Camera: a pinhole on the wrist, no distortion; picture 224 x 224 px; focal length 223.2 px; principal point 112.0 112.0 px. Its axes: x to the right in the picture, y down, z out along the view. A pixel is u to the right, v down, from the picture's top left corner.
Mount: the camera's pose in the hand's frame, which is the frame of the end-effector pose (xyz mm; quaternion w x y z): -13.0 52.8 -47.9 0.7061 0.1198 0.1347 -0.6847
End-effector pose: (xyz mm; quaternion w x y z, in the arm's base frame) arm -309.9 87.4 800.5 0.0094 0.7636 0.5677 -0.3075
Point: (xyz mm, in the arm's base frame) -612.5 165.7 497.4
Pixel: 154.3 188.8
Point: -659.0 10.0 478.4
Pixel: 125.3 123.4
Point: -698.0 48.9 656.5
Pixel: 202.0 96.1
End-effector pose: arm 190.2 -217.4 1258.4 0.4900 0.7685 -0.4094 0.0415
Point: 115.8 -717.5 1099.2
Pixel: 41.6 186.0
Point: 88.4 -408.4 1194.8
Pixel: 23.6 134.2
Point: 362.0 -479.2 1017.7
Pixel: 202.1 196.3
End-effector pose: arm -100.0 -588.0 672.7 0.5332 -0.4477 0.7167 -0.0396
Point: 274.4 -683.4 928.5
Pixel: outside the picture
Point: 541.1 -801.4 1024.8
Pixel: outside the picture
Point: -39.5 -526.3 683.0
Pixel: 131.4 39.2
